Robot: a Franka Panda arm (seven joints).
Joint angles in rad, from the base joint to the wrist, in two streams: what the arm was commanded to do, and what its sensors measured. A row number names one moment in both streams.
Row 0, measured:
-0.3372 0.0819 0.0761 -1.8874 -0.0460 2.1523 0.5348
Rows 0 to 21, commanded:
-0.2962 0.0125 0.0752 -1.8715 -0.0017 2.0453 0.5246
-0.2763 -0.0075 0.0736 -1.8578 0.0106 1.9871 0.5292
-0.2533 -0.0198 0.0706 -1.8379 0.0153 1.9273 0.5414
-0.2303 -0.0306 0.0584 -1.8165 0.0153 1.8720 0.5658
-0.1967 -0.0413 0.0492 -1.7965 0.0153 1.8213 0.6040
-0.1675 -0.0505 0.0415 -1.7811 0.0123 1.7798 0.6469
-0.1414 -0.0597 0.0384 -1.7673 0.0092 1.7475 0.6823
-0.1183 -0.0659 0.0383 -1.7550 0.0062 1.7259 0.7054
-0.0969 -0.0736 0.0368 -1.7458 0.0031 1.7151 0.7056
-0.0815 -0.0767 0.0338 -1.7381 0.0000 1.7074 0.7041
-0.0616 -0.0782 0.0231 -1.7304 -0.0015 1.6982 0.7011
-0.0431 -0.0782 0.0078 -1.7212 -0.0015 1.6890 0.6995
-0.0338 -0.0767 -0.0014 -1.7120 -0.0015 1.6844 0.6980
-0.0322 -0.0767 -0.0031 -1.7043 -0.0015 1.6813 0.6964
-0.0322 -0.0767 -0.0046 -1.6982 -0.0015 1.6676 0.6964
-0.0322 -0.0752 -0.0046 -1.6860 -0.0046 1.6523 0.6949
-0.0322 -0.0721 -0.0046 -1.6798 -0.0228 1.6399 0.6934
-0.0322 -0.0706 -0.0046 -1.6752 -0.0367 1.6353 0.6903
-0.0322 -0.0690 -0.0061 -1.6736 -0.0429 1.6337 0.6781
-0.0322 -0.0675 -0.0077 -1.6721 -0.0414 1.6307 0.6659
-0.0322 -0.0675 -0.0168 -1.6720 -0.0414 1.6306 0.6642
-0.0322 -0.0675 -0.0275 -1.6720 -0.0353 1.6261 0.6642
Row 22, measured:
-0.0453 -0.0828 0.0024 -1.7017 -0.0252 1.6620 0.6834
